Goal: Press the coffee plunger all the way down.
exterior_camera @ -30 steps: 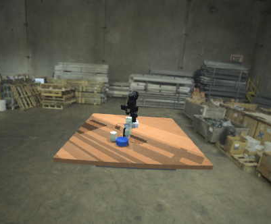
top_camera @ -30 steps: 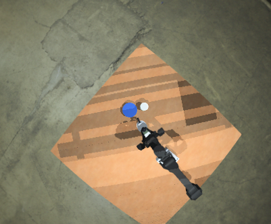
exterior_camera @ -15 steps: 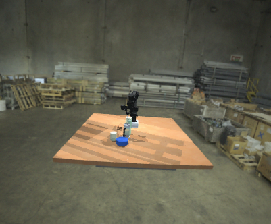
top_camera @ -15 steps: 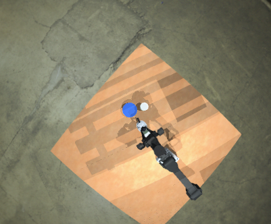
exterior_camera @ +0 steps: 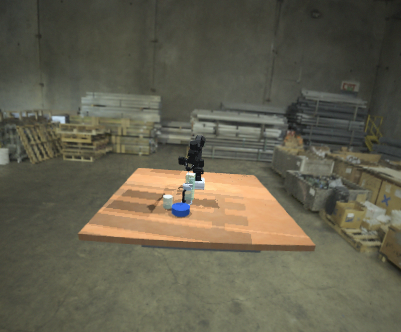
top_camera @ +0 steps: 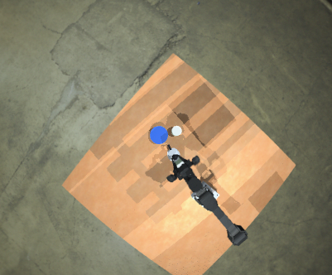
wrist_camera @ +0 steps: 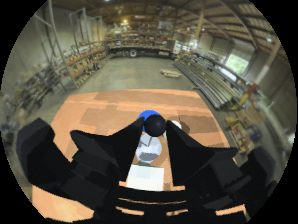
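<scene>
The coffee press lies 13 cm below my gripper tip.
</scene>
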